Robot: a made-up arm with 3 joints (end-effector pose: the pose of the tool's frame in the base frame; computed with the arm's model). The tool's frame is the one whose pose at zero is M.
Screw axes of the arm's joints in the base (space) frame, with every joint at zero. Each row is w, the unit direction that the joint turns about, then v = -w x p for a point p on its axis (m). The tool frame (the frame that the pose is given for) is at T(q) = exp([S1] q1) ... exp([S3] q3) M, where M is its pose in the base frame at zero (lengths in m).
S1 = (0, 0, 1, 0, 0, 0)
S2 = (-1, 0, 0, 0, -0.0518, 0.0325)
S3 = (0, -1, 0, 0.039, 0, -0.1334)
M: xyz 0.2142 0.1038 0.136 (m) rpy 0 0 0 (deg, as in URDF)
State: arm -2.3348 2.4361 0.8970
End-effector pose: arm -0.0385 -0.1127 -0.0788 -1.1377 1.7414 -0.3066
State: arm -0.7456 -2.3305 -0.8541
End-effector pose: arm 0.1844 -0.1830 0.1104 2.0518 -0.3731 0.5473
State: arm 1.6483 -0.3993 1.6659
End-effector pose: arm -0.0775 0.0232 0.1333 1.4710 -0.9319 0.9075
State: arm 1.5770 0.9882 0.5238
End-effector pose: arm -0.1659 0.1538 0.0537 -0.3878 -1.1681 1.6591
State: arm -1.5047 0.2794 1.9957
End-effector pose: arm 0.1073 -0.0046 0.0522 -1.5272 -1.3612 -0.6890
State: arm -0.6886 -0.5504 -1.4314
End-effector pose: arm 0.2715 -0.0489 0.0215 0.8897 1.1504 -0.1693
